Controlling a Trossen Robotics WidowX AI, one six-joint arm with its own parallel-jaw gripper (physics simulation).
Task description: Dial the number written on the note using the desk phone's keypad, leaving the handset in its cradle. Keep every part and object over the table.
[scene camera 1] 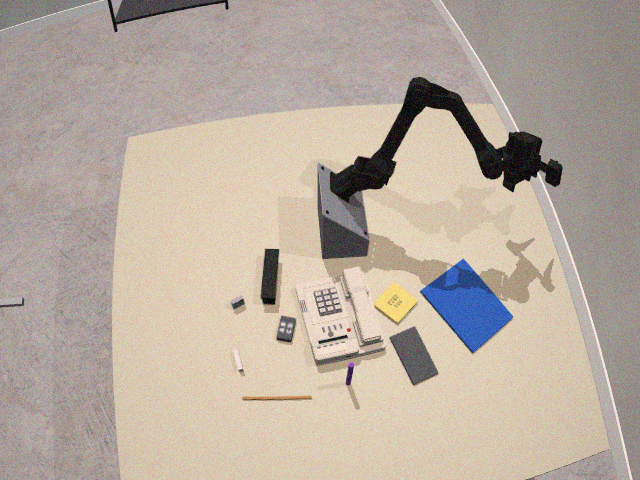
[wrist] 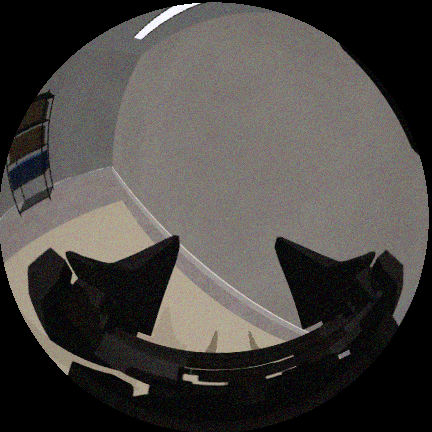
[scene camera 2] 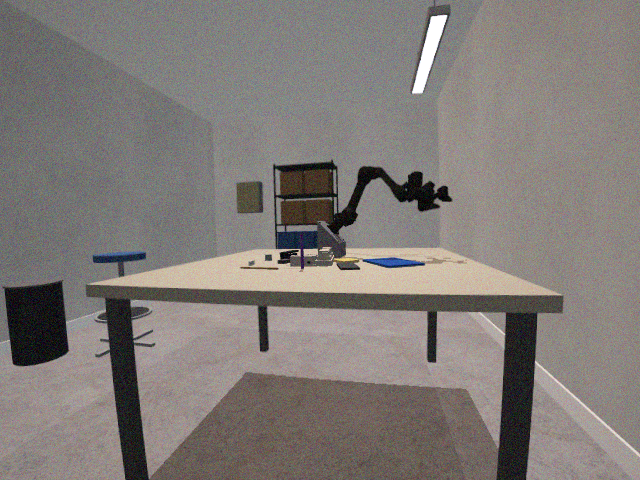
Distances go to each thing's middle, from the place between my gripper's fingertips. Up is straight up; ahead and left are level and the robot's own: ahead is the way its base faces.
My gripper is now 31 cm short of the blue folder (scene camera 1: 465,302), 24 cm to the left of it and 25 cm above it. From my hand the other things lie so: handset (scene camera 1: 366,323) (32 cm ahead, 53 cm to the right, 22 cm below); then yellow note (scene camera 1: 395,302) (30 cm ahead, 44 cm to the right, 25 cm below).
